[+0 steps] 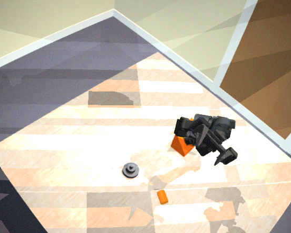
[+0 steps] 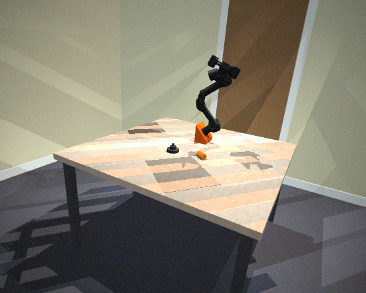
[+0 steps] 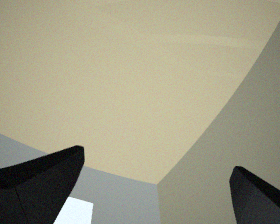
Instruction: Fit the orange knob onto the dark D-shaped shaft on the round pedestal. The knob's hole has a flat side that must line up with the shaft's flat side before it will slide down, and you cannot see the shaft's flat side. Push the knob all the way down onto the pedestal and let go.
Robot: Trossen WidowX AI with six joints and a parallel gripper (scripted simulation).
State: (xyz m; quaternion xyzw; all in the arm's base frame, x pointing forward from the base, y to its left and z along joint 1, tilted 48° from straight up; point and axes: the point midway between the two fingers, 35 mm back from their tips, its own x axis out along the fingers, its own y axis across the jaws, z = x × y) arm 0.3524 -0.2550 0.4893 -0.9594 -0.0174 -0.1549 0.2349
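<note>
My gripper tip is 6 cm past the orange knob, 9 cm to the left of it and 58 cm above it. Also, from my gripper tip: dark round pedestal (5 cm behind, 30 cm to the right, 57 cm below).
</note>
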